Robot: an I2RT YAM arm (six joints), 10 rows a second.
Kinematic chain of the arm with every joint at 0, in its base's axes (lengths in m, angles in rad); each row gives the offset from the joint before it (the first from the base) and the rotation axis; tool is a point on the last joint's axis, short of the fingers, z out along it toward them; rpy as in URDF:
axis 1: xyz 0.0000 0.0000 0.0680 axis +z
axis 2: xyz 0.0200 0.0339 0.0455 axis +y
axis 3: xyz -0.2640 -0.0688 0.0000 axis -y
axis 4: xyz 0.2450 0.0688 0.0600 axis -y
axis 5: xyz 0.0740 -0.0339 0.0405 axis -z
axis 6: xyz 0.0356 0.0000 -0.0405 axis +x
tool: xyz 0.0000 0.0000 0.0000 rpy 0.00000 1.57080 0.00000
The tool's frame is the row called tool.
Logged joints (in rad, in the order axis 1, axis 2, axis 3, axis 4, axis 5, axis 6), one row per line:
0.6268 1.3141 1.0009 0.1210 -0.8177 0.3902
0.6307 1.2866 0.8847 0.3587 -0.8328 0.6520
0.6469 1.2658 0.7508 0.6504 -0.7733 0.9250
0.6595 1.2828 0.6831 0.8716 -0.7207 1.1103
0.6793 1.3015 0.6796 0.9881 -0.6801 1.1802
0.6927 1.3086 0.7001 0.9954 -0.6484 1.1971
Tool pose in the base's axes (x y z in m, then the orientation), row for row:
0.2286 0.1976 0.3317 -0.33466 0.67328 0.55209 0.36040
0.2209 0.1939 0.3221 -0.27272 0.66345 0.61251 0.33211
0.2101 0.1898 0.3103 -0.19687 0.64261 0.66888 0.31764
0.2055 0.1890 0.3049 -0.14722 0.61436 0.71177 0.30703
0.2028 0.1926 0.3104 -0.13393 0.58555 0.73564 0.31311
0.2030 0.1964 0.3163 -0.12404 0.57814 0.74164 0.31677
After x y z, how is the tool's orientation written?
As a quaternion, x y z w.
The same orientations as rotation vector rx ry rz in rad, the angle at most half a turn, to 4 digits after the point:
-0.8626 1.7353 1.4230
-0.7126 1.7335 1.6004
-0.5180 1.6910 1.7601
-0.3894 1.6251 1.8828
-0.3532 1.5442 1.9401
-0.3265 1.5220 1.9524

